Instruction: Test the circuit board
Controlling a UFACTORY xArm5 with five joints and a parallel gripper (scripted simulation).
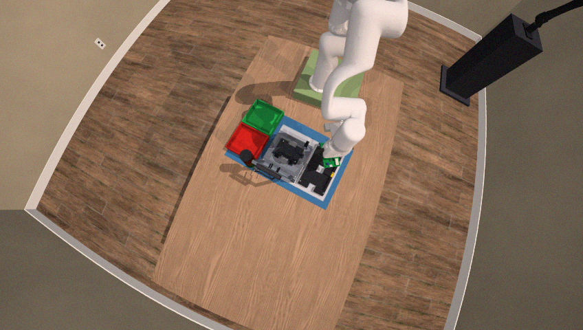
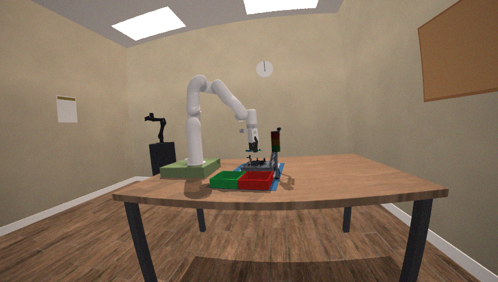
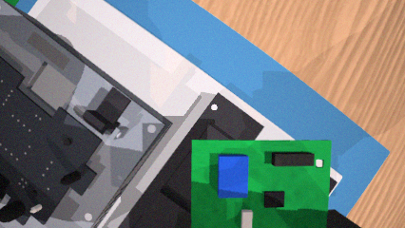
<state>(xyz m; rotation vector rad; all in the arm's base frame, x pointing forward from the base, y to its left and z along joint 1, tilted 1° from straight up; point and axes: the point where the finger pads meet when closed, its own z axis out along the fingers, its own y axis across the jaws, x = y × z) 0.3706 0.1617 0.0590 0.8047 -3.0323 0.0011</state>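
My hand is right at the green circuit board. Round my hand: clear lid 190 mm to the right, 160 mm ahead, 60 mm above; red bin 380 mm to the right, 110 mm below, 70 mm ahead; green bin 360 mm to the right, 110 mm below, 80 mm behind.
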